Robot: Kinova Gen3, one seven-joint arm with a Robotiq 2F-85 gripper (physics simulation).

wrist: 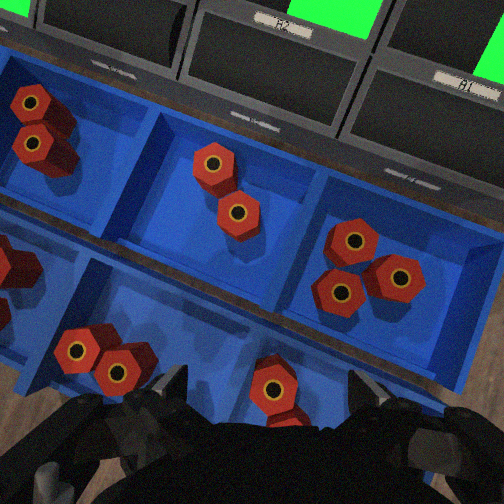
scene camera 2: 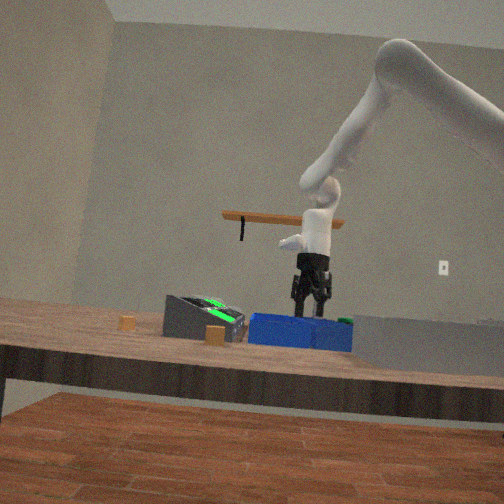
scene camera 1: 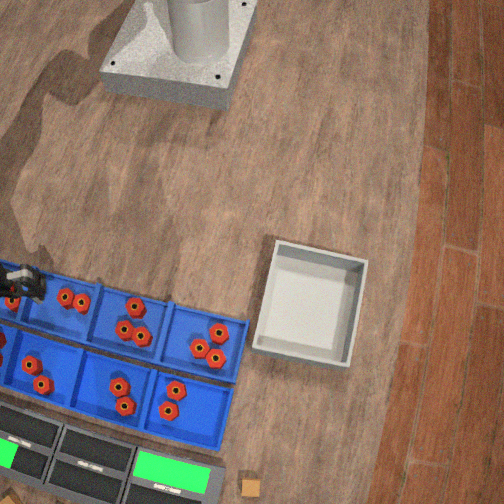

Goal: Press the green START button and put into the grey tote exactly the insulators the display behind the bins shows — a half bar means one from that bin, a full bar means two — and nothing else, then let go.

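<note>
Blue bins [scene camera 1: 125, 345] in two rows hold red hexagonal insulators [scene camera 1: 209, 346]. My gripper [scene camera 1: 20, 285] hangs at the left edge of scene camera 1, over an end bin. In the wrist view my gripper [wrist: 267, 390] is open, its fingers either side of one insulator [wrist: 273, 389] and apart from it. A second insulator lies partly hidden below that one. The grey tote [scene camera 1: 310, 302] stands right of the bins and holds nothing. The display [scene camera 1: 171, 472] shows a full green bar, and a partial green bar [scene camera 1: 7, 452] shows at the left edge. The side view shows my gripper [scene camera 2: 311, 300] just above the bins [scene camera 2: 300, 331].
The arm's grey base [scene camera 1: 180, 45] stands at the far side of the table. A small wooden block [scene camera 1: 250, 487] lies beside the display, and another [scene camera 2: 126, 322] sits further left in the side view. A small green object [scene camera 2: 345, 320] shows behind the bins. A wall shelf [scene camera 2: 265, 218] hangs behind the arm.
</note>
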